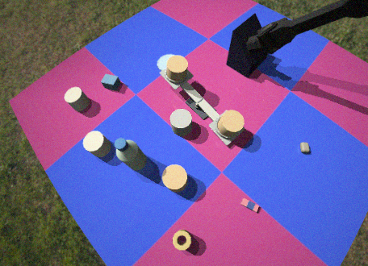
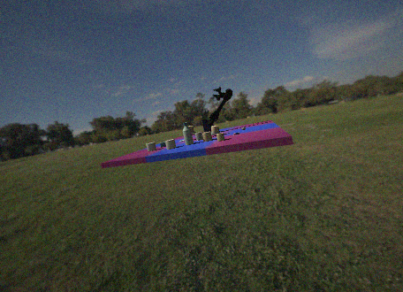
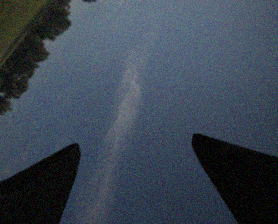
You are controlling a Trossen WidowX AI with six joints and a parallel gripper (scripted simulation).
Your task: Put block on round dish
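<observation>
The grey block is 62 cm ahead of my gripper tip, 46 cm below it and 17 cm to the left of it. From my gripper tip the other things lie so: balance 62 cm ahead, 46 cm below, 4 cm to the left; pale blue round dish 58 cm ahead, 50 cm below, 21 cm to the right; balance beam 63 cm ahead, 48 cm below, 4 cm to the left.
</observation>
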